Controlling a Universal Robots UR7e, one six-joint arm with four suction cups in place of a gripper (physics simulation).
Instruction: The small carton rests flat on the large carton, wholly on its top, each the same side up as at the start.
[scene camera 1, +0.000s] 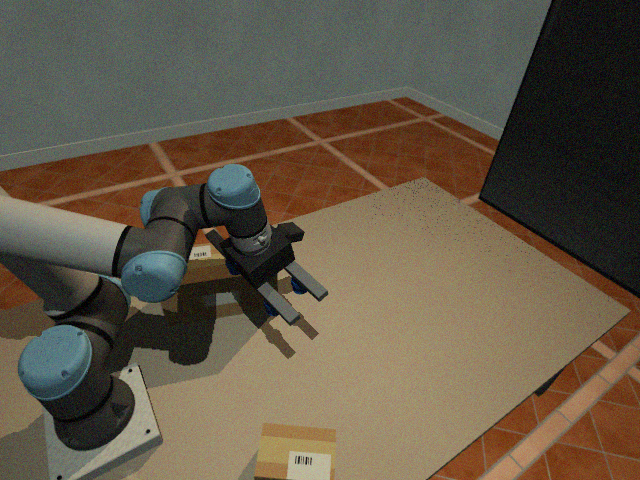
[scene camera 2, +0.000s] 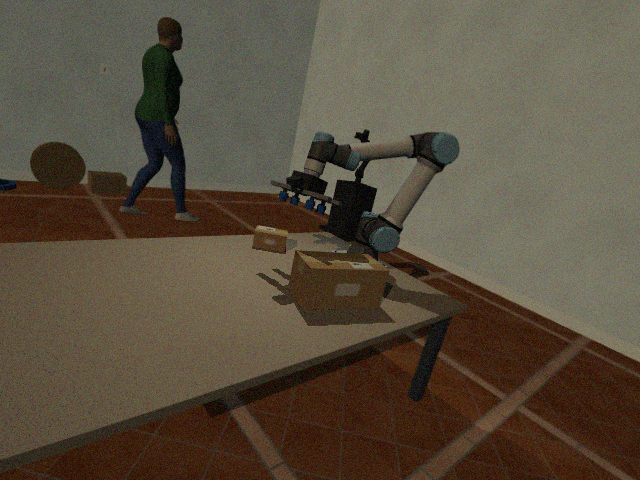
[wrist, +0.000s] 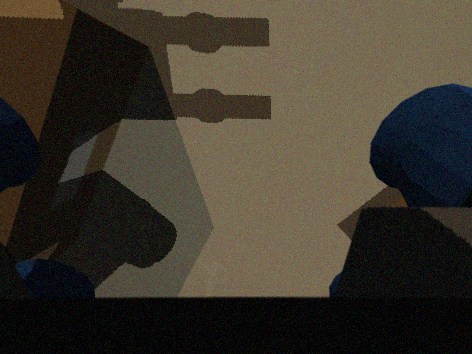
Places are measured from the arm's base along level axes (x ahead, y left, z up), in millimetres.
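Pixels of known places: hand, its tool point: (scene camera 2: 300, 206) (wrist: 210, 226); arm's base, origin of its link: (scene camera 1: 97, 413).
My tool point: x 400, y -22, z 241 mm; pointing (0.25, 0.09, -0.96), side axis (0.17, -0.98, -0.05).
Ahead of a thing's pixels: the offset from my tool point to its top centre. Level surfaces: height alone.
The large carton {dz -123, dx -40, dy +240 mm} (scene camera 1: 209, 271) (scene camera 2: 336, 286) (wrist: 30, 65) is brown with a white label on its front side and another on top. It stands on the table, partly hidden by the arm in scene camera 1. The small carton {dz -196, dx -79, dy -275 mm} (scene camera 1: 279, 449) (scene camera 2: 269, 240) lies flat on the table, apart from the large one, with a barcode label on top. It is cut off by the lower edge in scene camera 1. My gripper (scene camera 1: 264, 286) (scene camera 2: 302, 200) is open; its blue cups hang in the air with no carton on them. It is above table height, near the large carton and away from the small one.
The table {dz -273 mm} (scene camera 1: 439, 335) (scene camera 2: 129, 310) bears both cartons and the arm's base plate (scene camera 1: 134, 413). A dark panel (scene camera 1: 578, 144) stands at the right. A black box (scene camera 2: 352, 206) is behind the arm. A person (scene camera 2: 160, 87), a round object (scene camera 2: 57, 165) and a floor box (scene camera 2: 107, 182) are beyond the table.
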